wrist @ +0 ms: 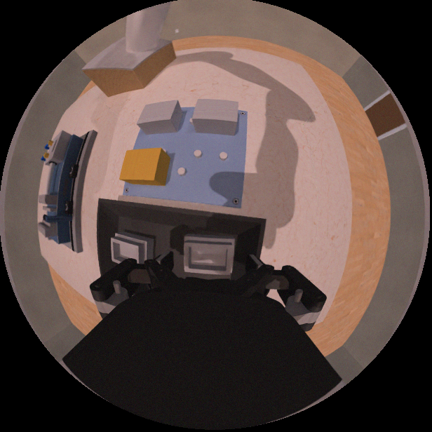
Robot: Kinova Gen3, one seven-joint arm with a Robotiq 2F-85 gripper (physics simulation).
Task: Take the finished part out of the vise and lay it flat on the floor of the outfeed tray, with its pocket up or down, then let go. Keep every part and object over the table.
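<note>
A grey rectangular part [209, 270] with its pocket up lies in the dark outfeed tray [150, 211], between the spread fingers of my gripper [209, 261]. It looks flat on the tray floor. My gripper is open, with a fingertip apart from the part on either side. A second grey part [131, 250], also pocket up, lies to the left in the same tray. The near part of the tray is hidden by the gripper body. A blue fixture [64, 187] with grey blocks, which looks like the vise, stands at the far left; I see no part clearly in it.
Beyond the tray is a blue plate [210, 190] bearing two grey blocks [160, 116] [216, 116], a yellow block [145, 166] and several white pegs. A tan box [120, 70] with a grey column stands at the upper left. The table's wooden edge [370, 200] runs along the right.
</note>
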